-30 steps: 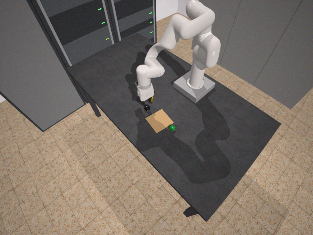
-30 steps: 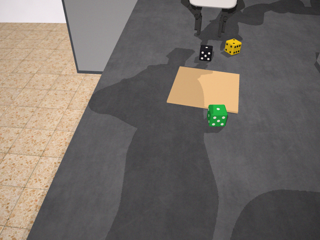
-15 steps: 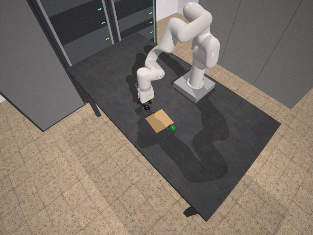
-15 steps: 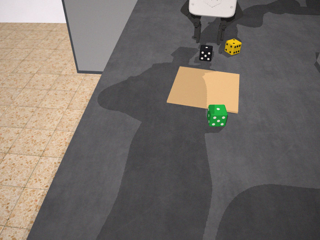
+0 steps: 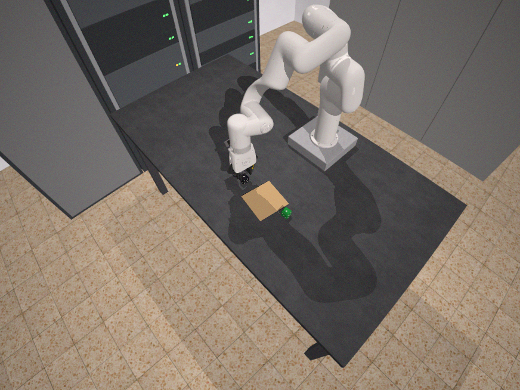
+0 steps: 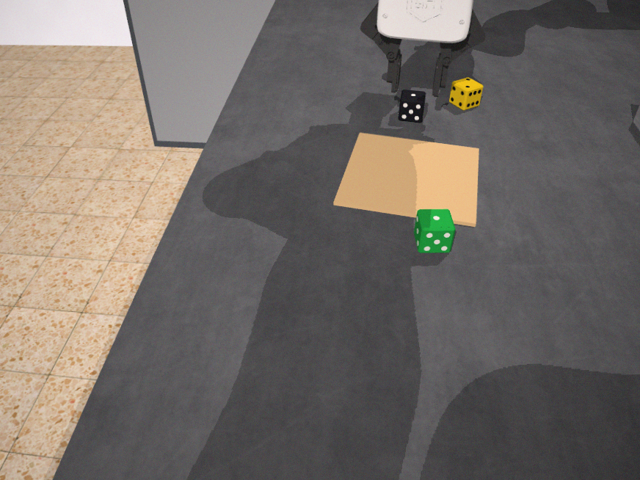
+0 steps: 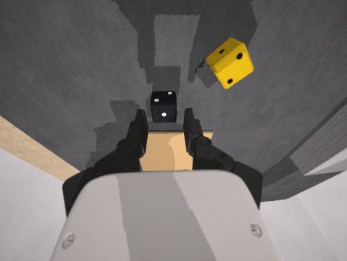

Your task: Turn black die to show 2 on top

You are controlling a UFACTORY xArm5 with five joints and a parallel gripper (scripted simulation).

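My hand is 4 cm above the black die. From my hand the other things lie so: yellow die 8 cm behind, 3 cm to the right, 4 cm below; green die 4 cm ahead, 24 cm to the left, 4 cm below; tan mat 3 cm ahead, 13 cm to the left, 5 cm below.
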